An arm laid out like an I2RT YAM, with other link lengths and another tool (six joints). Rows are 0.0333 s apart.
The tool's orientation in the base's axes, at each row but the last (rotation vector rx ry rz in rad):
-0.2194, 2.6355, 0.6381
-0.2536, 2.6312, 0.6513
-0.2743, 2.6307, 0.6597
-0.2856, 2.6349, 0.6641
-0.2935, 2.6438, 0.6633
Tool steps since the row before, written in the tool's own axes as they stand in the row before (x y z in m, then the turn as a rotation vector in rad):
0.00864, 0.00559, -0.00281, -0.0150, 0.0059, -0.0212
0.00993, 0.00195, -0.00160, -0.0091, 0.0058, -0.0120
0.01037, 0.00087, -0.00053, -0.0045, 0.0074, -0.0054
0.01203, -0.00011, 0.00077, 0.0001, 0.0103, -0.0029
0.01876, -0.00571, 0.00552, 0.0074, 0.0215, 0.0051
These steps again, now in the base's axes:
-0.01016, 0.00316, 0.00078, 0.0044, -0.0039, 0.0260
-0.00999, 0.00019, -0.00225, 0.0024, 0.0000, 0.0160
-0.00971, -0.00042, -0.00374, 0.0001, 0.0042, 0.0093
-0.01049, -0.00088, -0.00587, -0.0040, 0.0075, 0.0065
-0.01340, -0.00419, -0.01476, -0.0113, 0.0203, 0.0015

